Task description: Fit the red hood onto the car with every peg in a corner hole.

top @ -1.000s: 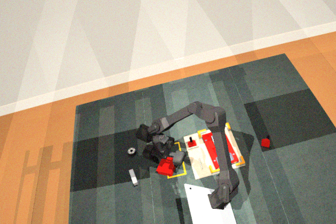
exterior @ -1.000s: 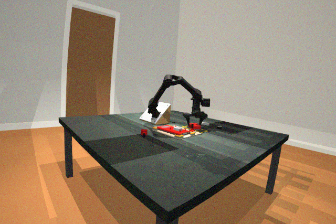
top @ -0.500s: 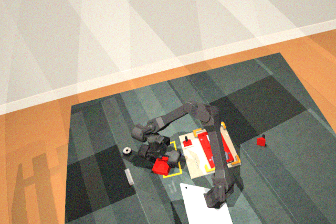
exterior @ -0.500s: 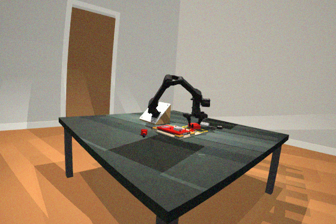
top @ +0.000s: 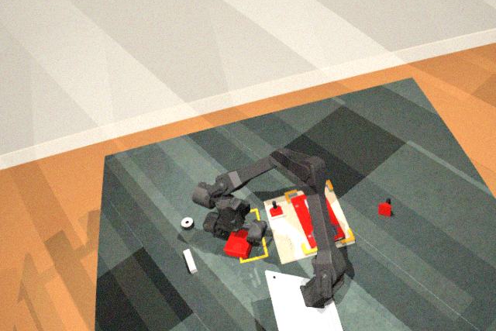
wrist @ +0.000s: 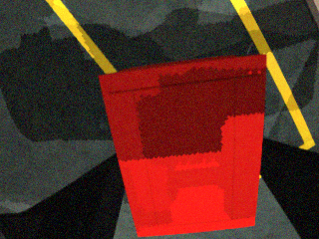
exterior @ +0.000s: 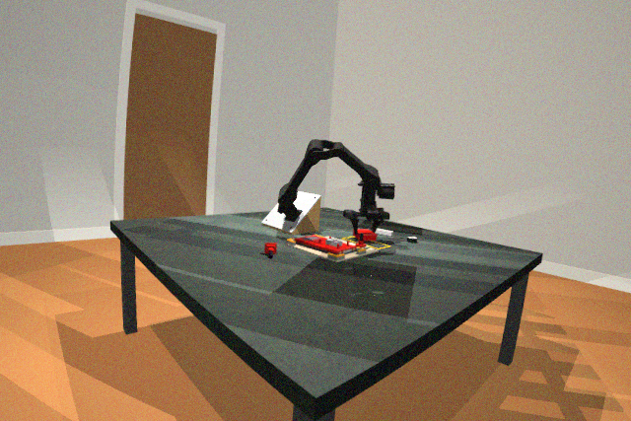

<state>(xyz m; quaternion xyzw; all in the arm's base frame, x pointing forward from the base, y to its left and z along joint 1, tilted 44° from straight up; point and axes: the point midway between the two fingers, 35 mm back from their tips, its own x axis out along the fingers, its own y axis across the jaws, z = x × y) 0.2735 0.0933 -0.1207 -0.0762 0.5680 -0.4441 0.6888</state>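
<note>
The engine block is 5 cm ahead of my gripper tip and 24 cm to the right of it. Round my gripper tip: red hood (right at my gripper tip); cream jig plate (2 cm ahead, 23 cm to the right, 1 cm below); white bar (1 cm behind, 17 cm to the left, 1 cm below).
</note>
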